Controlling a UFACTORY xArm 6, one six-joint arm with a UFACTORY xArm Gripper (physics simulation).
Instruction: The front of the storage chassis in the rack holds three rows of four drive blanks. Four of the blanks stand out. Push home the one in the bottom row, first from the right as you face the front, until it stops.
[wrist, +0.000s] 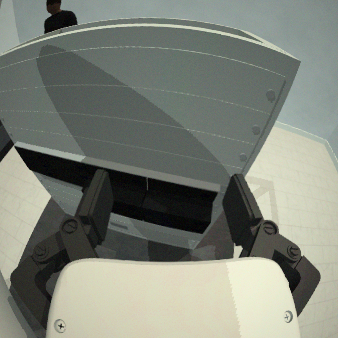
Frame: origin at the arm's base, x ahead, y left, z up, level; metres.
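Seen in the pictures: gripper, between the fingertips: (169, 186).
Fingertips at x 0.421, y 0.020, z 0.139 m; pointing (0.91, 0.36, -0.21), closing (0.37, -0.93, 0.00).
Offsets run from my fingertips to a thing's top centre. "*": to the spot under its first point.
The grey rack {0.189 m left, 0.210 m ahead, 0.090 m up} (240, 100) fills the upper middle of the wrist view, seen from close by, with flat horizontal panels and round screws near its right edge. Below the panels is a wide black opening {* 0.008 m left, 0.051 m ahead, 0.140 m down} (170, 210) with dark block-like shapes and a thin light vertical line inside. I cannot make out separate drive blanks, their rows or which stand out. My gripper (169, 186) is open and empty. Its left finger overlaps the opening in the view, and its right finger stands by the opening's right end. Whether either finger touches the rack cannot be told.
A grey lower ledge runs under the opening. A pale tiled floor (305, 175) shows to the right and left of the rack. A dark-clothed figure (60, 21) stands behind the rack at the top left. A blue-grey wall (200, 7) is behind.
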